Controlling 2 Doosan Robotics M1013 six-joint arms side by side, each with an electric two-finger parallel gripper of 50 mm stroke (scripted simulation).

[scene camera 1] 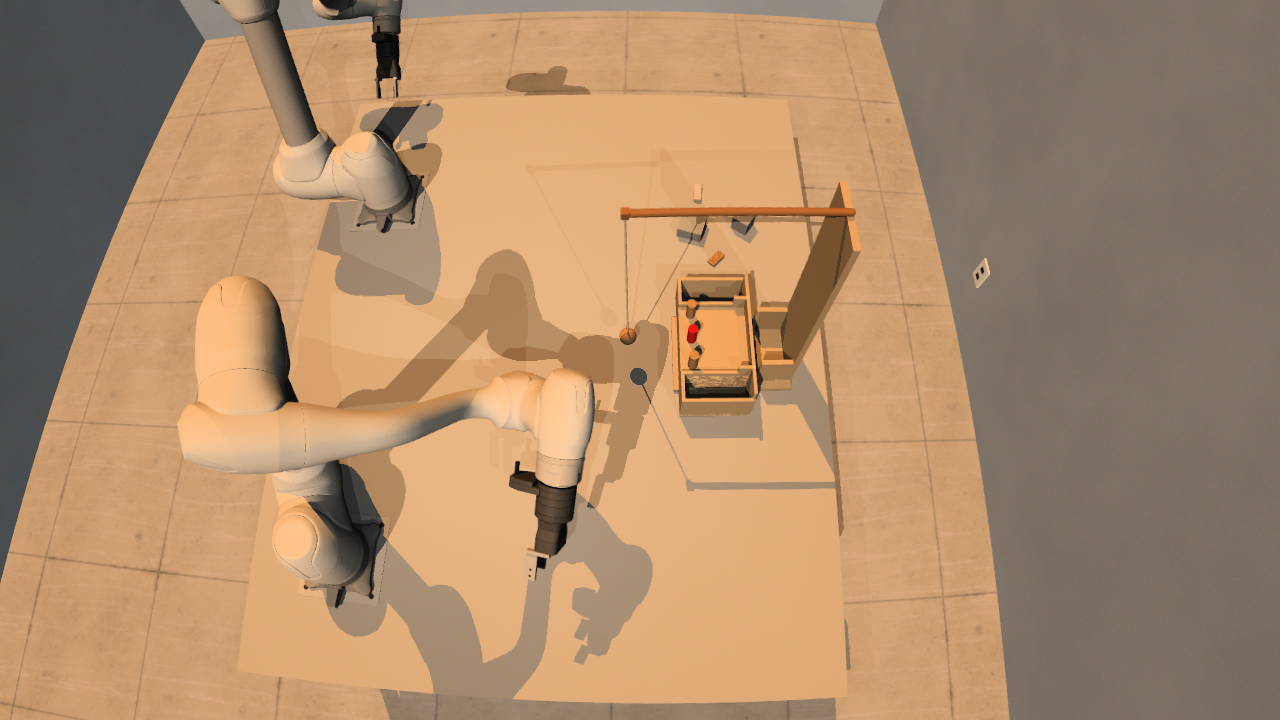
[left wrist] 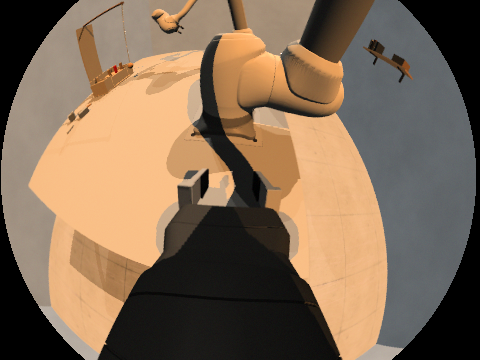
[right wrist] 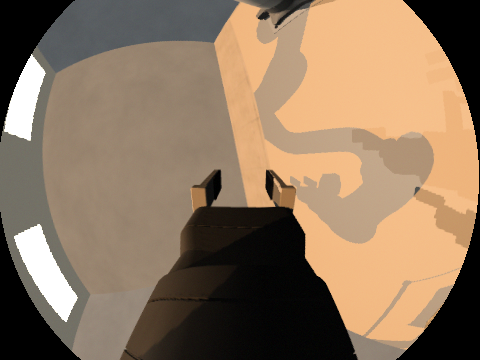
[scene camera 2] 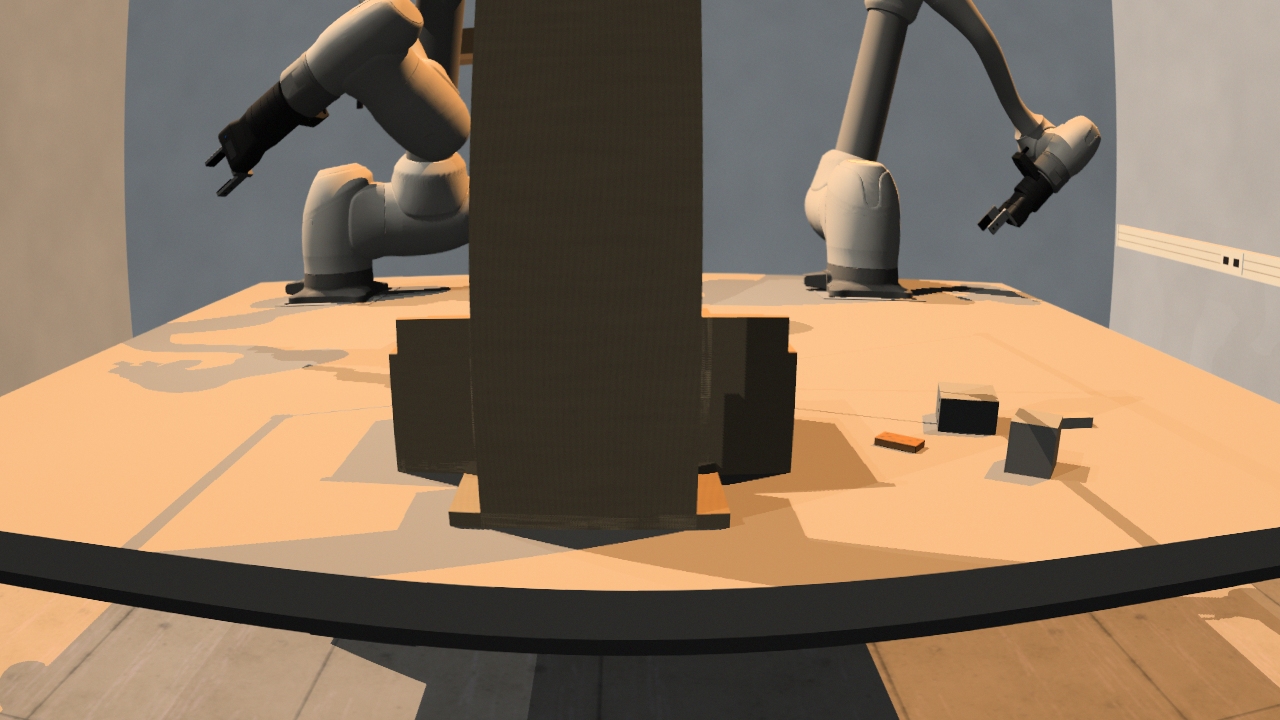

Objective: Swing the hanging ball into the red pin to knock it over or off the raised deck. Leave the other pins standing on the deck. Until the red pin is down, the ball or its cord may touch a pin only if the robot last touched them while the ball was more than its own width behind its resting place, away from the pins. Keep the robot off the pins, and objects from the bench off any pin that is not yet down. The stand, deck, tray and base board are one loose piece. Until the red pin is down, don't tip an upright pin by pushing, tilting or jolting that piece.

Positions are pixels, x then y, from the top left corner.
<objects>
my left gripper: scene camera 1 387, 97; left wrist; scene camera 2; not seen in the right wrist view (out of frame)
same spot on my left gripper: (left wrist: 191, 192) = (scene camera 2: 1003, 209)
</objects>
